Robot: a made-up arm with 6 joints.
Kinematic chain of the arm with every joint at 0, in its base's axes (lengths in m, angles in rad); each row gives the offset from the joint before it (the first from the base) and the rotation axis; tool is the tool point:
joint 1: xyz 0 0 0.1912 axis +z
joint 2: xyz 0 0 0 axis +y
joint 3: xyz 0 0 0.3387 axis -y
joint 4: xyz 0 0 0 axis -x
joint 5: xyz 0.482 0 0 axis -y
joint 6: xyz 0 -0.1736 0 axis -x
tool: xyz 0 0 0
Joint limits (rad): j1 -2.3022..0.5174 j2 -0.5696..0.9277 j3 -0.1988..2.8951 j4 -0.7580..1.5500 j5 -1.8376..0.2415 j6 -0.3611..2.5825
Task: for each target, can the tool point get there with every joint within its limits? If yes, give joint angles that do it. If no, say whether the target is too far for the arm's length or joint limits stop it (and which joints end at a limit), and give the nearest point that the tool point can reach.
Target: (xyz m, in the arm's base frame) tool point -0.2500 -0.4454 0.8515
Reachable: yes | joints -1.7376 0.5076 1.3243 0.1098 -0.2733 1.2848
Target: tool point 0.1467 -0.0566 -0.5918
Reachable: no: joint limits stop it (at a limit: joint 2, joint 3, joint 4) | nearest point 0.3651 -0.1409 -0.0922 | short by 0.552 m
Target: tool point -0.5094 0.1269 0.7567
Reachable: yes | joints -0.4097 -0.2095 2.1471 1.0489 -0.4273 0.1846
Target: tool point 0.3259 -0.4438 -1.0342
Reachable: no: too far | nearest point 0.2316 -0.3154 -0.0922 | short by 0.955 m
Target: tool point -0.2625 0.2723 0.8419
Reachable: yes | joints -1.0478 0.0828 2.2569 1.0165 -1.5863 1.6398
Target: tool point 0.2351 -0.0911 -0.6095
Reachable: no: joint limits stop it (at a limit: joint 2, joint 3, joint 4) | nearest point 0.3649 -0.1414 -0.0922 | short by 0.536 m
